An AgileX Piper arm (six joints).
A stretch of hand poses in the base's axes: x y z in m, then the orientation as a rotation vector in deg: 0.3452 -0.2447 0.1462 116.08 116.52 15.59; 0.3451 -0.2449 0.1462 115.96 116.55 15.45; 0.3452 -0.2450 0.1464 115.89 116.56 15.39; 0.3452 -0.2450 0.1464 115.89 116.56 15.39; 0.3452 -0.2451 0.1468 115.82 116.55 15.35; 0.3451 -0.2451 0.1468 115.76 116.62 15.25; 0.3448 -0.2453 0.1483 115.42 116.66 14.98; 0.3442 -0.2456 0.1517 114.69 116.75 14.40; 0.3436 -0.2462 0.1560 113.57 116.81 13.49; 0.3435 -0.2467 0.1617 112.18 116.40 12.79; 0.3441 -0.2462 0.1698 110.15 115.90 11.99; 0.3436 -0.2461 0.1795 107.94 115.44 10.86
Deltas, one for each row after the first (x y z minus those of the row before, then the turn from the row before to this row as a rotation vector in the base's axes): -0.0001 -0.0002 0.0000 -0.13 0.01 0.05; 0.0001 -0.0001 0.0002 -0.07 -0.01 0.03; 0.0000 0.0000 0.0000 0.00 0.00 0.00; 0.0000 -0.0001 0.0004 -0.06 -0.02 0.02; -0.0001 0.0000 0.0000 -0.06 0.05 0.05; -0.0003 -0.0002 0.0015 -0.31 -0.04 0.14; -0.0006 -0.0003 0.0034 -0.67 -0.08 0.30; -0.0006 -0.0006 0.0043 -1.07 -0.15 0.42; -0.0001 -0.0005 0.0057 -1.28 -0.63 0.32; 0.0006 0.0005 0.0081 -1.72 -0.95 0.56; -0.0005 0.0001 0.0097 -1.98 -0.85 0.63
